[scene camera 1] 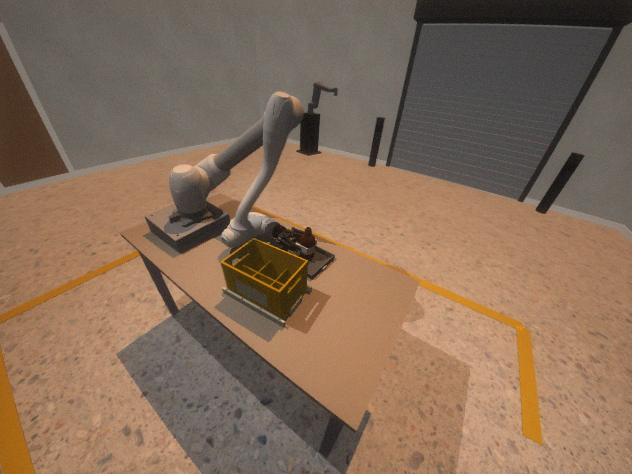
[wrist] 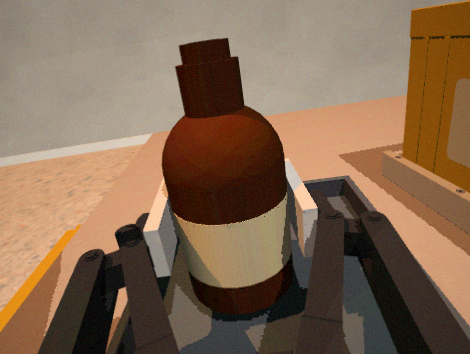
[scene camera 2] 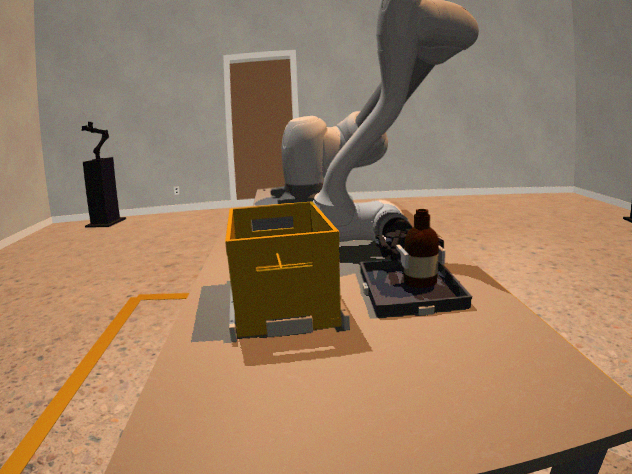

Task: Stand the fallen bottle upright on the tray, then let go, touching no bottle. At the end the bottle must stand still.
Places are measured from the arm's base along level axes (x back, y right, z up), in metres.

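Pixels of known places: gripper, fingertip midpoint: [scene camera 1: 312, 246] [scene camera 2: 425, 259]; arm's base, origin of the base link: [scene camera 1: 194, 214] [scene camera 2: 308, 196].
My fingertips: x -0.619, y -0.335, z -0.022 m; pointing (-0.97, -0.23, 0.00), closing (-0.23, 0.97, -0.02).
Ahead of a thing's pixels: the offset from my fingertips to its top centre. Level surfaces: height alone.
The brown bottle @(dz +0.097, dx +0.026, dy +0.006 m) [scene camera 1: 307, 239] [scene camera 2: 422, 260] [wrist: 227, 170] with a cream label is upright, neck up, over the dark tray @(dz -0.050, dx +0.029, dy +0.026 m) [scene camera 1: 326, 264] [scene camera 2: 423, 306] [wrist: 327, 181]. In the second scene view its base is at the tray's floor; I cannot tell for sure whether it touches. My gripper [scene camera 2: 422, 256] [wrist: 229, 185] comes in low from the arm's side and is shut on the bottle, with one light pad on each side of its label. In the first scene view the gripper is partly hidden behind the bottle and the crate.
A yellow crate @(dz +0.100, dx -0.043, dy +0.292 m) [scene camera 1: 265, 290] [scene camera 2: 283, 285] [wrist: 435, 100] with inner dividers stands beside the tray, with light rails at its foot. Both are on the brown table @(dz -0.076 m) [scene camera 1: 357, 326] [scene camera 2: 357, 408]. The arm's base stands at the table's far end in the first scene view.
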